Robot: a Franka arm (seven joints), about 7 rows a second.
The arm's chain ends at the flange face. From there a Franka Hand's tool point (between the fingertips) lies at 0.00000 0.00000 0.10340 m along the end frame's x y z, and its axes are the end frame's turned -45 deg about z.
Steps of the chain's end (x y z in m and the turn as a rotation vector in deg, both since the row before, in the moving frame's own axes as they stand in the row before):
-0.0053 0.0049 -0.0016 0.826 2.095 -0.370
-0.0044 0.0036 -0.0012 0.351 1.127 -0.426
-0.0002 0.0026 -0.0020 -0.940 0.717 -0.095
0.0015 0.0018 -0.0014 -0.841 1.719 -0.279
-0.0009 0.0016 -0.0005 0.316 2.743 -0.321
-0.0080 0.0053 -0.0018 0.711 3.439 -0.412
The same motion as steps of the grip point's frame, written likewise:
-0.0035 0.0013 -0.0017 -0.897 2.065 -0.370
-0.0038 0.0004 -0.0012 -0.549 1.045 -0.426
-0.0023 0.0038 -0.0020 -1.172 -0.158 -0.095
0.0009 0.0056 -0.0015 -1.810 0.621 -0.279
0.0021 0.0036 -0.0006 -1.716 2.163 -0.321
-0.0041 0.0016 -0.0020 -1.929 2.934 -0.412

